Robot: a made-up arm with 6 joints. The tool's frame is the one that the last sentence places.
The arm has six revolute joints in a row. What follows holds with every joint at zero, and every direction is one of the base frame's.
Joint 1 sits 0.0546 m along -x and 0.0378 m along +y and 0.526 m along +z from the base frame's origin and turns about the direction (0.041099, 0.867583, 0.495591).
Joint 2 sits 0.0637 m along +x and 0.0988 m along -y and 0.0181 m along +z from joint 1 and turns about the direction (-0.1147, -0.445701, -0.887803).
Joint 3 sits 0.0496 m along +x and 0.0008 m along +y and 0.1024 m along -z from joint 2 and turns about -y.
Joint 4 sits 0.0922 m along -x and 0.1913 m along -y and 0.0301 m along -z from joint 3 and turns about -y.
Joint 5 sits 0.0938 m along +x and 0.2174 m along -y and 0.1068 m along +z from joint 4 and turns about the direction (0.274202, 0.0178, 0.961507).
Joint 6 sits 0.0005 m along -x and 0.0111 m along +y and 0.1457 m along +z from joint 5 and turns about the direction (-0.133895, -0.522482, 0.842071).
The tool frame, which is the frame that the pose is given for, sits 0.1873 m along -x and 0.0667 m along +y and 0.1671 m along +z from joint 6; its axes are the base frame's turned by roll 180, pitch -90 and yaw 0 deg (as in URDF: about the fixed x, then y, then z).
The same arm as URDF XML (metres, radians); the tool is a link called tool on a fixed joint. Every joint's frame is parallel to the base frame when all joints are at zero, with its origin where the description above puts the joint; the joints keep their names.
<robot name="arm">
  <joint name="tool_fixed" type="fixed">
    <parent link="link6"/>
    <child link="tool"/>
    <origin xyz="-0.1873 0.0667 0.1671" rpy="3.1416 -1.5708 0"/>
  </joint>
  <joint name="joint 6" type="continuous">
    <parent link="link5"/>
    <child link="link6"/>
    <origin xyz="-0.0005 0.0111 0.1457" rpy="0 0 0"/>
    <axis xyz="-0.133895 -0.522482 0.842071"/>
  </joint>
  <joint name="joint 5" type="continuous">
    <parent link="link4"/>
    <child link="link5"/>
    <origin xyz="0.0938 -0.2174 0.1068" rpy="0 0 0"/>
    <axis xyz="0.274202 0.0178 0.961507"/>
  </joint>
  <joint name="joint 4" type="continuous">
    <parent link="link3"/>
    <child link="link4"/>
    <origin xyz="-0.0922 -0.1913 -0.0301" rpy="0 0 0"/>
    <axis xyz="0 -1 0"/>
  </joint>
  <joint name="joint 3" type="continuous">
    <parent link="link2"/>
    <child link="link3"/>
    <origin xyz="0.0496 0.0008 -0.1024" rpy="0 0 0"/>
    <axis xyz="0 -1 0"/>
  </joint>
  <joint name="joint 2" type="continuous">
    <parent link="link1"/>
    <child link="link2"/>
    <origin xyz="0.0637 -0.0988 0.0181" rpy="0 0 0"/>
    <axis xyz="-0.1147 -0.445701 -0.887803"/>
  </joint>
  <joint name="joint 1" type="continuous">
    <parent link="base"/>
    <child link="link1"/>
    <origin xyz="-0.0546 0.0378 0.526" rpy="0 0 0"/>
    <axis xyz="0.041099 0.867583 0.495591"/>
  </joint>
  <link name="base"/>
  <link name="link1"/>
  <link name="link2"/>
  <link name="link3"/>
  <link name="link4"/>
  <link name="link5"/>
  <link name="link6"/>
  <link name="tool"/>
</robot>

